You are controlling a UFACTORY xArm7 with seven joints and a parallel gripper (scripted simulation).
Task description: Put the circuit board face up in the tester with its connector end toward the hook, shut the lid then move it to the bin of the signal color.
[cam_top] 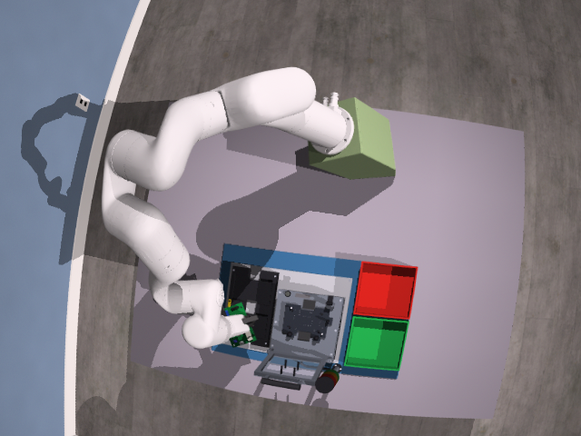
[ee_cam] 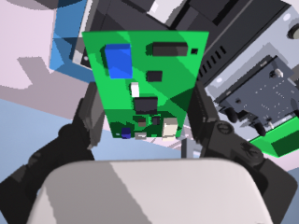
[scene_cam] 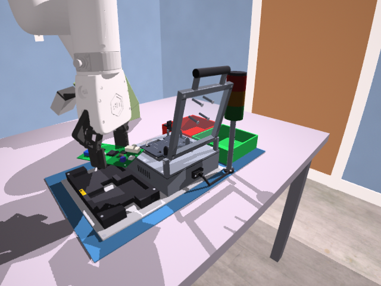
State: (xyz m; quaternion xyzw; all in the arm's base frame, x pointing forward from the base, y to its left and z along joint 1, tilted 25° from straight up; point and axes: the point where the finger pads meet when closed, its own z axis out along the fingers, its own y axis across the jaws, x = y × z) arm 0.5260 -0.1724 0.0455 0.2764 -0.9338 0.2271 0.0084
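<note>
The green circuit board is right at my hand. From my hand the other things lie so: clear lid 8 cm ahead, 17 cm to the left, 6 cm above; green bin 1 cm behind, 37 cm to the left, 11 cm below; plate 4 cm behind, 17 cm to the left, 5 cm below.
</note>
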